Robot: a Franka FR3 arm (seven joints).
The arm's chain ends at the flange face. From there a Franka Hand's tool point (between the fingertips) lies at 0.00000 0.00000 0.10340 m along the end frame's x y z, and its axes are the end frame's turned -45 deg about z.
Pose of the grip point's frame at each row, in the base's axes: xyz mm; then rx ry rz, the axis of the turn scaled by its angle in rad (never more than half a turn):
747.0 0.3 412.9 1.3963 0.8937 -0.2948
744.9 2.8 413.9 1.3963 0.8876 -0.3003
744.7 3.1 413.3 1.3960 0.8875 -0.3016
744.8 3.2 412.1 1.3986 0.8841 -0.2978
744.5 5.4 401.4 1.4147 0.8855 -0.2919
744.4 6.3 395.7 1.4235 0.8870 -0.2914
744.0 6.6 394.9 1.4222 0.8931 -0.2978
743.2 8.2 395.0 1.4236 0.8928 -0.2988
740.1 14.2 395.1 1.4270 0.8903 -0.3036
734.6 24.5 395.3 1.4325 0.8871 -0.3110
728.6 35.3 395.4 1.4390 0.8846 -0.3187
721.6 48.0 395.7 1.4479 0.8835 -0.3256
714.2 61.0 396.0 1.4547 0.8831 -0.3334
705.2 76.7 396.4 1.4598 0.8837 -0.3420
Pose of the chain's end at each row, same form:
709.2 96.2 421.0 1.6325 0.2914 0.3031
707.7 99.0 421.7 1.6296 0.2857 0.2984
707.6 99.3 421.0 1.6291 0.2857 0.2972
707.7 99.4 419.9 1.6306 0.2816 0.3009
707.6 101.5 410.7 1.6465 0.2768 0.3033
707.7 102.4 405.8 1.6552 0.2748 0.3018
707.4 102.8 405.2 1.6556 0.2808 0.2950
706.8 104.4 405.4 1.6566 0.2800 0.2938
704.2 110.6 405.6 1.6582 0.2763 0.2887
699.5 121.2 406.1 1.6612 0.2711 0.2807
694.4 132.2 406.6 1.6653 0.2662 0.2720
688.2 145.1 407.6 1.6722 0.2616 0.2635
681.6 158.4 408.4 1.6773 0.2585 0.2545
673.4 174.2 409.2 1.6812 0.2569 0.2449

